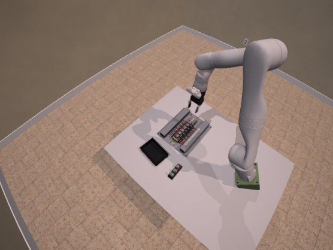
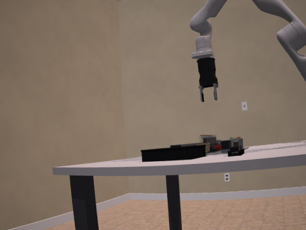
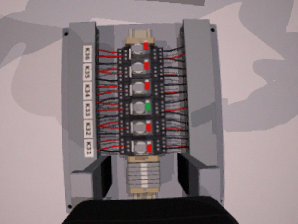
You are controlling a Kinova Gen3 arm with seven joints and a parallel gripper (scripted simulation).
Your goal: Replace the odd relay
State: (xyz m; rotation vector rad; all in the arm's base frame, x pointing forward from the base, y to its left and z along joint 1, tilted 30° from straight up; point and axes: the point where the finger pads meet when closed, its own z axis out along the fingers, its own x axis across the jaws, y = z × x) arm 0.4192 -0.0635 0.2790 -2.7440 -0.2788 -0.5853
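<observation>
Right now the relay panel is 230 mm below my hand, 40 mm to the left of it and 10 mm behind it. Round my hand: spare holder 280 mm to the left, 230 mm behind, 220 mm below; then red wiring 210 mm below, 70 mm behind, 60 mm to the left; then black tray 320 mm to the left, 210 mm below, 40 mm behind.
</observation>
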